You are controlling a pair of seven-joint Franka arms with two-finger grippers.
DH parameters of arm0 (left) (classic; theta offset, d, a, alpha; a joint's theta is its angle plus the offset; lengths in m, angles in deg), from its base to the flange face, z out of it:
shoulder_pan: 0 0.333 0 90
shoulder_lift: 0 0 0 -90
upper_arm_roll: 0 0.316 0.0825 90
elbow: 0 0 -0.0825 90
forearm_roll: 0 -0.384 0 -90
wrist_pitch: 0 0 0.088 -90
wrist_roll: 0 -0.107 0 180
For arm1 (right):
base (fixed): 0 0 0 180
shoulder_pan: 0 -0.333 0 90
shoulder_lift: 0 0 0 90
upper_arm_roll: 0 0.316 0.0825 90
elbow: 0 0 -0.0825 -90
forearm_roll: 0 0.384 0 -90
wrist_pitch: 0 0 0.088 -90
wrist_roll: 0 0.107 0 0
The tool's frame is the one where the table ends.
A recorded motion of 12 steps. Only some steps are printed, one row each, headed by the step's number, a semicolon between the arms.
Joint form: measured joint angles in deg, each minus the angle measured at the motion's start. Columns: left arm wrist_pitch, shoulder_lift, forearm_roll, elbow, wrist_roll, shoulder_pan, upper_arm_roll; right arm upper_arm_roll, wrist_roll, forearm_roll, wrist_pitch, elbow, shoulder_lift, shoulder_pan.
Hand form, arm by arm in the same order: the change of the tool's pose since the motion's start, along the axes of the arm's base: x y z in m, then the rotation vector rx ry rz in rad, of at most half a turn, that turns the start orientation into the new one. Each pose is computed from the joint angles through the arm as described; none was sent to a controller.
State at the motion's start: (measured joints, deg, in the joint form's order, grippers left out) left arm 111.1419 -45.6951 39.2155 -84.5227 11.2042 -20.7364 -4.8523; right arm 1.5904 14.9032 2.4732 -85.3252 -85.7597 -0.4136 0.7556
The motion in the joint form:
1: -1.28 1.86 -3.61 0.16 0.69 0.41 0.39; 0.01 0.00 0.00 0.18 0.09 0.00 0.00
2: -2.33 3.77 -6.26 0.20 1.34 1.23 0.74; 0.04 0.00 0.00 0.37 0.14 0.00 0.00
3: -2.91 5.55 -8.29 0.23 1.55 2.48 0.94; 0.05 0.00 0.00 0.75 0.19 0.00 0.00
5: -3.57 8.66 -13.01 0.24 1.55 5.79 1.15; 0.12 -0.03 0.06 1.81 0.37 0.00 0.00
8: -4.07 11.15 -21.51 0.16 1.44 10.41 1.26; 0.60 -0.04 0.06 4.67 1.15 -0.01 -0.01
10: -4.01 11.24 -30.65 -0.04 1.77 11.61 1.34; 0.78 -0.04 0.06 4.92 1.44 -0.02 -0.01
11: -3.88 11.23 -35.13 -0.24 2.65 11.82 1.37; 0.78 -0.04 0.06 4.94 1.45 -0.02 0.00
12: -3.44 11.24 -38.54 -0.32 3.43 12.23 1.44; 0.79 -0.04 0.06 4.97 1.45 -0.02 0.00
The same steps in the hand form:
1: 0.0056 0.0094 0.0201 0.0400 -0.0315 -0.0299; -0.0003 0.0001 0.0005 0.0000 0.0016 0.0003
2: 0.0127 0.0227 0.0407 0.0707 -0.0594 -0.0388; -0.0007 0.0004 0.0006 -0.0001 0.0040 0.0010
3: 0.0214 0.0394 0.0605 0.0915 -0.0907 -0.0360; -0.0014 0.0005 0.0004 -0.0002 0.0098 0.0014
5: 0.0396 0.0826 0.0946 0.1449 -0.1566 -0.0244; -0.0035 0.0013 0.0003 0.0005 0.0251 0.0041
8: 0.0578 0.1468 0.1193 0.2609 -0.2259 -0.0254; -0.0093 0.0060 0.0024 -0.0006 0.0612 0.0150
10: 0.0621 0.1735 0.1160 0.3935 -0.2622 -0.0861; -0.0100 0.0077 0.0045 -0.0007 0.0603 0.0183
11: 0.0631 0.1821 0.1137 0.4621 -0.2759 -0.1116; -0.0100 0.0076 0.0045 -0.0007 0.0605 0.0181
12: 0.0657 0.1920 0.1134 0.5150 -0.2922 -0.1221; -0.0101 0.0077 0.0045 -0.0007 0.0610 0.0183

